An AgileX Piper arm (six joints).
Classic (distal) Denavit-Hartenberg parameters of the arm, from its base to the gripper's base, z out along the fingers. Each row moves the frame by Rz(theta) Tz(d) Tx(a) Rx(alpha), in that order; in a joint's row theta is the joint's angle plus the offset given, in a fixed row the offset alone. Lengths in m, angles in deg.
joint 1: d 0.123; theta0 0; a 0; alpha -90
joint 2: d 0; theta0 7.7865; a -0.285; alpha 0
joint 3: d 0; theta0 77.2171; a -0.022; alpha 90
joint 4: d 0.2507; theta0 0; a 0; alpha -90
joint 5: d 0; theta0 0; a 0; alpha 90
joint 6: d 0.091; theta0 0; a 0; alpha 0
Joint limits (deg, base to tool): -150..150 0..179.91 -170..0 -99.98..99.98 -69.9..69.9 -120..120
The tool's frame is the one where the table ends.
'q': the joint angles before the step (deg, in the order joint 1, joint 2, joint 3, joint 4, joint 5, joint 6). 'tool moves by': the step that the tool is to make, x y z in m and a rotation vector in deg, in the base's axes. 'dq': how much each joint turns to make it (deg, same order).
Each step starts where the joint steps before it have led.
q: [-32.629, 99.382, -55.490, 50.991, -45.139, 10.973]
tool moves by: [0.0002, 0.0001, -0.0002, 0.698, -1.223, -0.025]
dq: [0.006, 0.003, -0.012, 0.014, 0.184, 1.383]
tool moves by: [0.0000, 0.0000, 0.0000, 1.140, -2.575, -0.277]
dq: [0.000, 0.000, 0.000, -0.002, 0.000, 2.831]
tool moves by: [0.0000, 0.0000, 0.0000, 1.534, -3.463, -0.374]
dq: [0.000, 0.000, 0.000, 0.001, 0.000, 3.805]
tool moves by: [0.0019, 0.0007, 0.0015, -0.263, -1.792, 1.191]
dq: [-0.015, 0.001, 0.014, -2.361, -0.001, 3.086]
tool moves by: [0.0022, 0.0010, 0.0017, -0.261, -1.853, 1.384]
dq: [0.013, -0.009, 0.001, -2.558, -0.002, 3.255]
